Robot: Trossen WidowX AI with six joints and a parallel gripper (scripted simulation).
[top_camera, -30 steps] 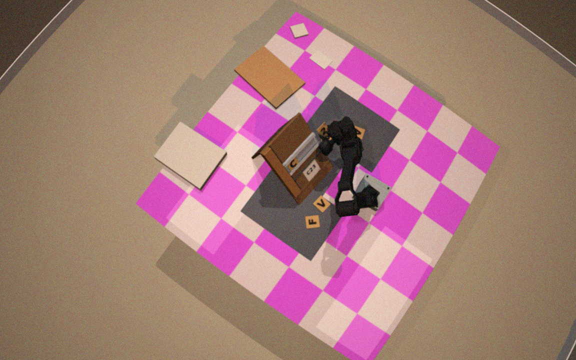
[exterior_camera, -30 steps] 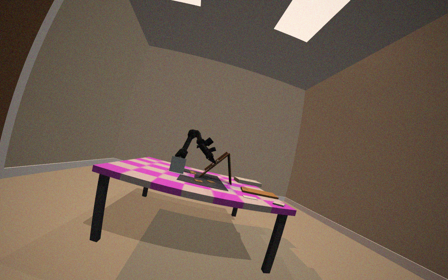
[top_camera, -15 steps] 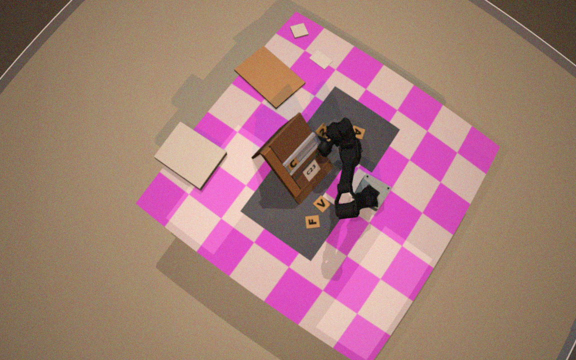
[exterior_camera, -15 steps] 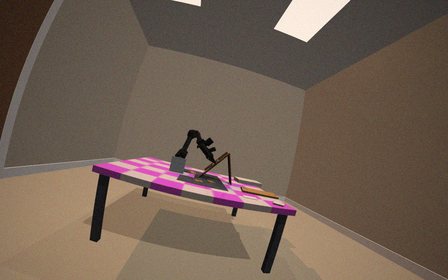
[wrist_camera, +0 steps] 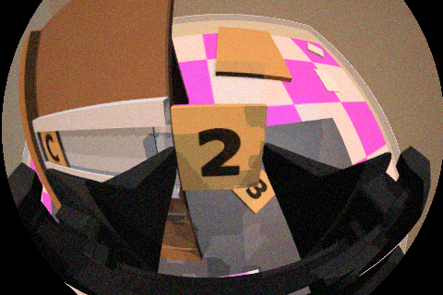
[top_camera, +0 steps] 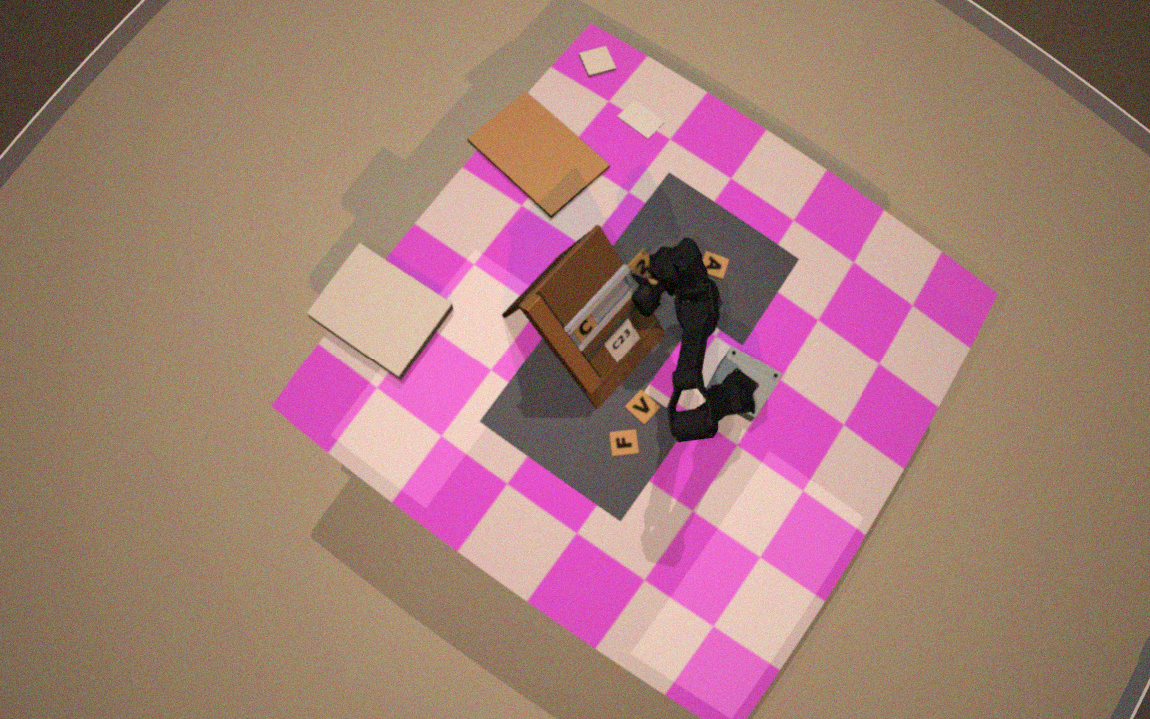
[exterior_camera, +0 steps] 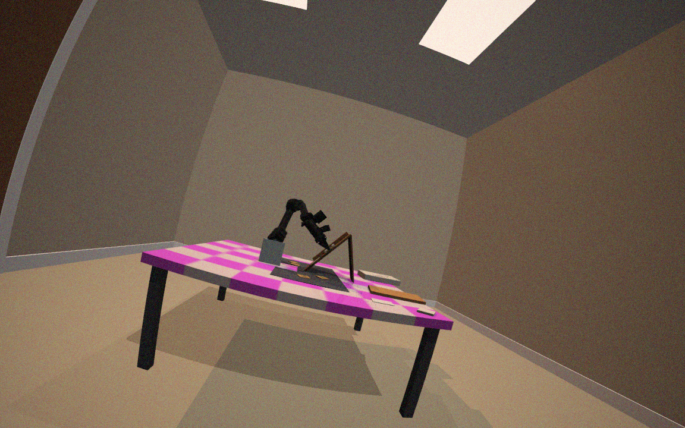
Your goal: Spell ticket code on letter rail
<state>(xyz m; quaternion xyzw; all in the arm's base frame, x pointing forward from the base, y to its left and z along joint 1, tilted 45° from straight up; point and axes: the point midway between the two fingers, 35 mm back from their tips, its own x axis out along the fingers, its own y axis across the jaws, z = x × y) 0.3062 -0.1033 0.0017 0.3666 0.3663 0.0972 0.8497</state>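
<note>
Now: the c tile 2 cm ahead of my gripper tip and 19 cm to the left of it. From my gripper tip the other things lie so: 2 tile right at my gripper tip; white ticket 5 cm behind, 14 cm to the left, 9 cm below; 3 tile 1 cm behind, 6 cm to the right, 16 cm below.
</note>
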